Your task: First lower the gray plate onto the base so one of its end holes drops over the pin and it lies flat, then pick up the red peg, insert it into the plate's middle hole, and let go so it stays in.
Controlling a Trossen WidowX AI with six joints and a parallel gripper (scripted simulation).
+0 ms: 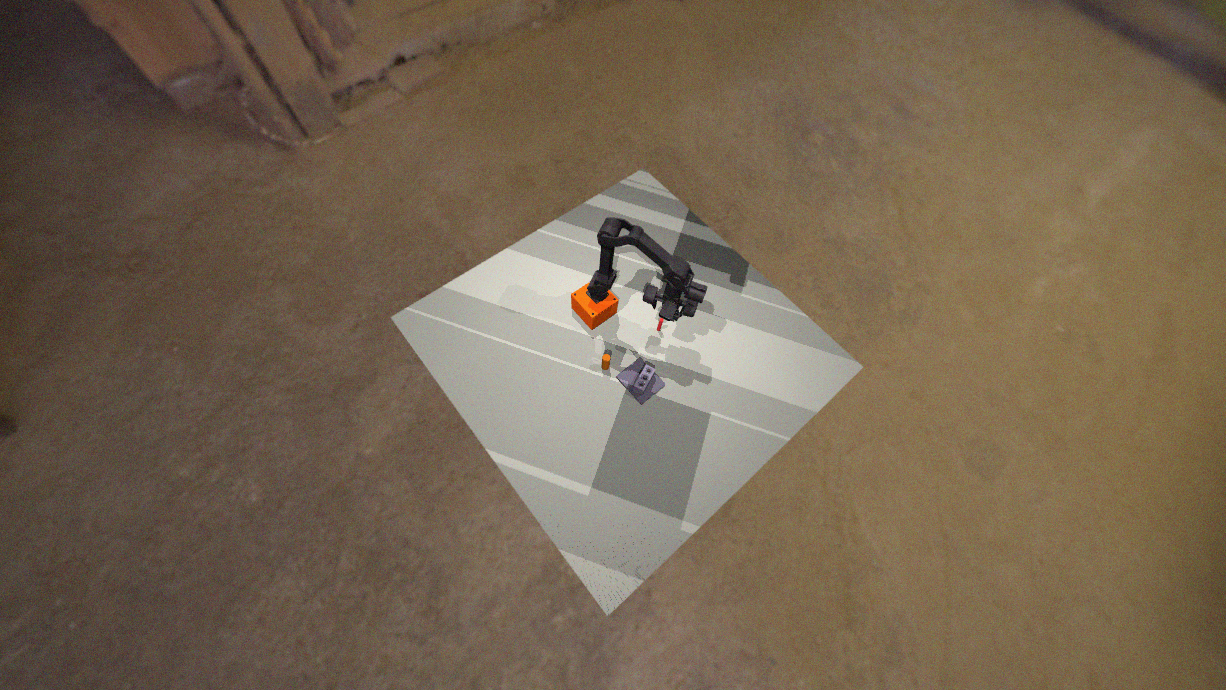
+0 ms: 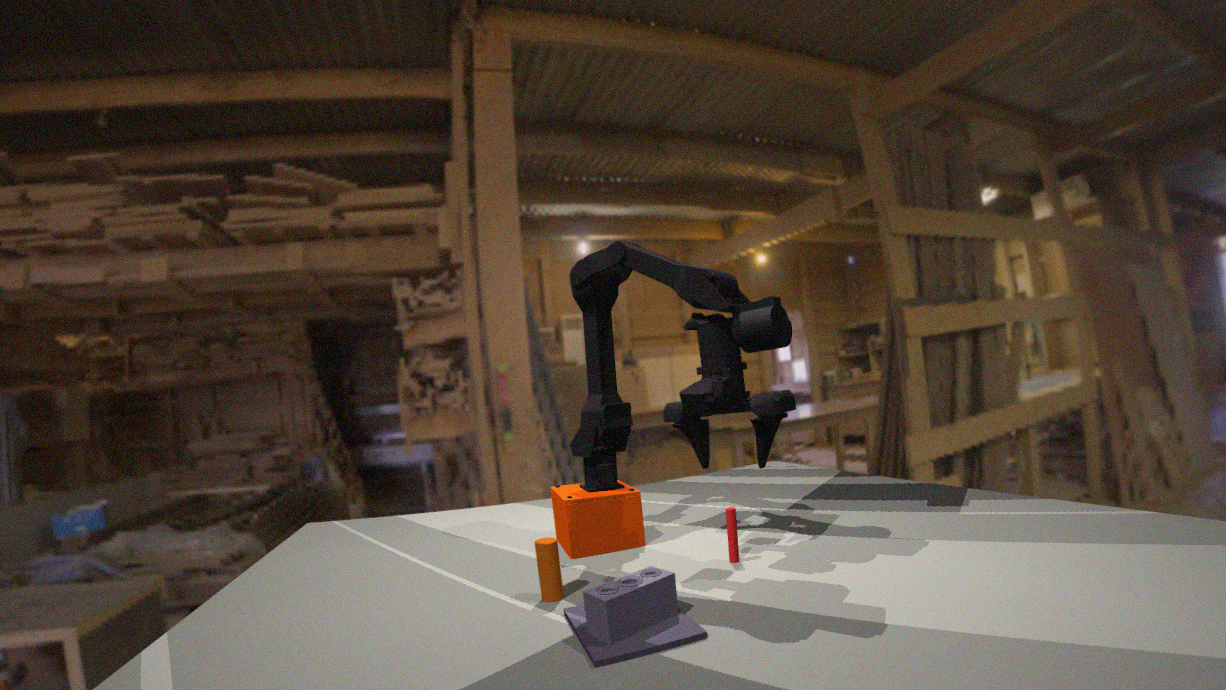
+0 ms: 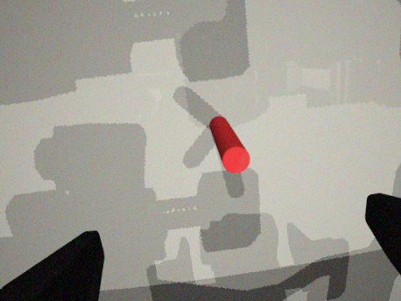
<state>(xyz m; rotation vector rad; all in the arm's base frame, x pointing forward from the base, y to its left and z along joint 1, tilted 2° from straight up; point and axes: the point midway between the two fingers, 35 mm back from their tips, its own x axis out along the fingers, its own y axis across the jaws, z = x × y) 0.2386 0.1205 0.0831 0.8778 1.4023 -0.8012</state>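
My gripper tip is now 1 cm past the red peg and 10 cm above it. From my gripper tip the other things lie so: orange cylinder: 3 cm behind, 27 cm to the right, 10 cm below; then purple-gray base: 10 cm ahead, 19 cm to the right, 13 cm below; then gray plate: 11 cm ahead, 20 cm to the right, 9 cm below.
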